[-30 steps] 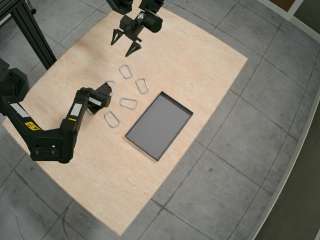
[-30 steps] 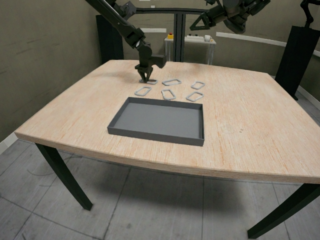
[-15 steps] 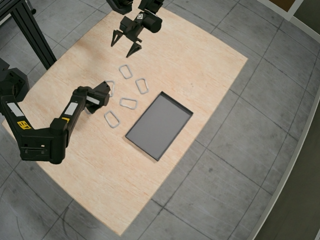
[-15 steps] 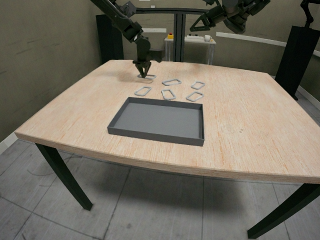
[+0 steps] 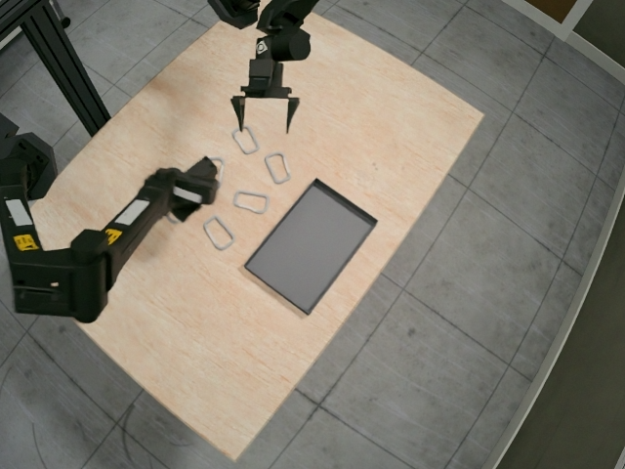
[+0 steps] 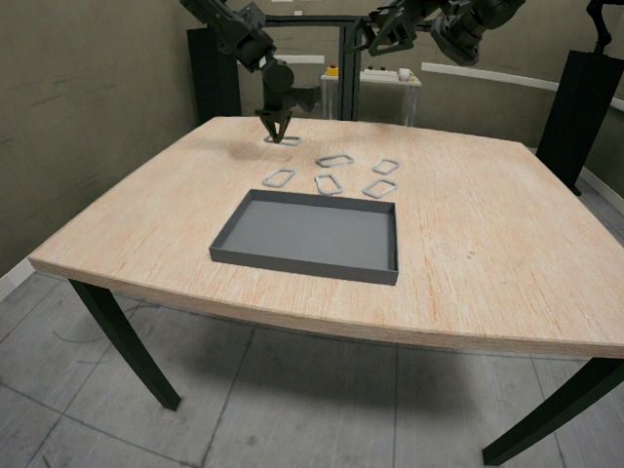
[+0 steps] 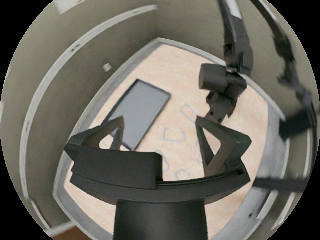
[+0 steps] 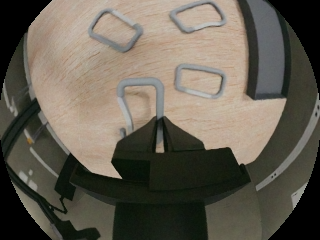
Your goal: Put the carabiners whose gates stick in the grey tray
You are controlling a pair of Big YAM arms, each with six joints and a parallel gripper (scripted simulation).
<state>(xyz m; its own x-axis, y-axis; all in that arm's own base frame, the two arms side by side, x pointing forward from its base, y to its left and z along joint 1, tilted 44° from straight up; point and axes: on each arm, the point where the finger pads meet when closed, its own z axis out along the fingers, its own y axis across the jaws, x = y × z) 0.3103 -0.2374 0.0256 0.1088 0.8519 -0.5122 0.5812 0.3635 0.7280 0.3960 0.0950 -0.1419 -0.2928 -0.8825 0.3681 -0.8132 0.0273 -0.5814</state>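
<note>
Now: the grey tray 27 cm ahead of my right hand, 17 cm to the left of it and 6 cm below it.
</note>
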